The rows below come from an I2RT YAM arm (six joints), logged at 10 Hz.
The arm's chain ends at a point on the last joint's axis. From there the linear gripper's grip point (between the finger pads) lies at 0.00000 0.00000 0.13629 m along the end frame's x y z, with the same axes.
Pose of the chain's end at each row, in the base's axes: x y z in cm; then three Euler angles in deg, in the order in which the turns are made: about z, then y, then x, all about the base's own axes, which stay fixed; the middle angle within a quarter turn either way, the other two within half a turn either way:
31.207, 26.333, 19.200, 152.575, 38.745, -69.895
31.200, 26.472, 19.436, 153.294, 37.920, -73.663
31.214, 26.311, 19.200, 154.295, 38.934, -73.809
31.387, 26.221, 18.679, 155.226, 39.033, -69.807
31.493, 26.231, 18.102, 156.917, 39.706, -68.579
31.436, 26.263, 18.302, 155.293, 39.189, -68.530
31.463, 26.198, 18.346, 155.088, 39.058, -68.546
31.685, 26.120, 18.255, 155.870, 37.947, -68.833
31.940, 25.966, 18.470, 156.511, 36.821, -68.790
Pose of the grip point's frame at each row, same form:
39.737, 36.315, 22.854, 152.575, 38.745, -69.895
39.576, 36.789, 22.460, 153.294, 37.920, -73.663
39.779, 36.492, 22.156, 154.295, 38.934, -73.809
39.970, 36.157, 22.333, 155.226, 39.033, -69.807
40.200, 35.992, 21.931, 156.917, 39.706, -68.579
40.048, 36.093, 22.168, 155.293, 39.189, -68.530
40.051, 36.048, 22.217, 155.088, 39.058, -68.546
40.066, 36.142, 22.136, 155.870, 37.947, -68.833
40.108, 36.137, 22.417, 156.511, 36.821, -68.790

